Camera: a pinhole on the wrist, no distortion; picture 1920 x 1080 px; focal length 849.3 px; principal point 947.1 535.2 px. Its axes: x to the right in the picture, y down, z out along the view. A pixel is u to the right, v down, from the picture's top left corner.
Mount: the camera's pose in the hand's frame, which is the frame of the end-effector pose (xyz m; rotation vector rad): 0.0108 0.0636 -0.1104 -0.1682 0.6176 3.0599
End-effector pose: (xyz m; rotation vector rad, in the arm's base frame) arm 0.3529 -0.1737 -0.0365 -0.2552 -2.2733 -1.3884
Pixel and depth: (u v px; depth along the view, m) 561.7 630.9 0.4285
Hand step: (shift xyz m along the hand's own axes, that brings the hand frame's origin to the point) 0.1585 0.1864 0.3219
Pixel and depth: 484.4 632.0 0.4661
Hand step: 0.2136 0.1968 0.3646
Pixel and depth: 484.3 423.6 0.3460
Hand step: 0.1645 0.2408 0.2095
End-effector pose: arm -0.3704 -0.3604 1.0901 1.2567 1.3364 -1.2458
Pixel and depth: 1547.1 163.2 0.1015
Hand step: -0.0692 0.1435 -0.0423
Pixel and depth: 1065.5 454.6 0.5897
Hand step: -0.1292 0.3432 0.3994
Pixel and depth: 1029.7 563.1 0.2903
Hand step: -0.0473 0.1671 0.1562
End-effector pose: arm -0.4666 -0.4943 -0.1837 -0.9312 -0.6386 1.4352
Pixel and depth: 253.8 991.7 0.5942
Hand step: 0.4206 0.0024 0.6098
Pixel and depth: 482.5 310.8 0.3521
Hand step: 0.1697 0.2870 0.1972
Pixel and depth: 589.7 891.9 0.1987
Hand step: 0.0706 0.0642 0.1129
